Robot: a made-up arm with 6 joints. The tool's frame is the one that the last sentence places.
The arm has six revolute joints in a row. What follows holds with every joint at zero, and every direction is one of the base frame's. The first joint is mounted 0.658 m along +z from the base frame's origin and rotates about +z. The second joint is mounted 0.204 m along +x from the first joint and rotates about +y. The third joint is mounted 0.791 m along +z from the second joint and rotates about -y. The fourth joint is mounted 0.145 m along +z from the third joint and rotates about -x. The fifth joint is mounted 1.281 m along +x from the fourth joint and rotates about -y. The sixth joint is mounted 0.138 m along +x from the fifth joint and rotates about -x. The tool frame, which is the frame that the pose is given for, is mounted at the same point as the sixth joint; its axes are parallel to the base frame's.
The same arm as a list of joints. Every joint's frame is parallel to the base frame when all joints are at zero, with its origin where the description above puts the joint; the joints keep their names.
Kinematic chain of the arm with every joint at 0, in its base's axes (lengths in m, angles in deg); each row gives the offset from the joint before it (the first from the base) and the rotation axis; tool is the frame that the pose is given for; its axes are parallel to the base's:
joint 1: xyz 0 0 0.658 axis +z
joint 2: xyz 0.204 0 0 axis +y
joint 3: xyz 0 0 0.791 axis -y
joint 4: xyz 0 0 0.145 axis -x
joint 5: xyz 1.281 0 0 axis -y
joint 6: xyz 0.138 0 0 axis -x
tool: xyz 0 0 0

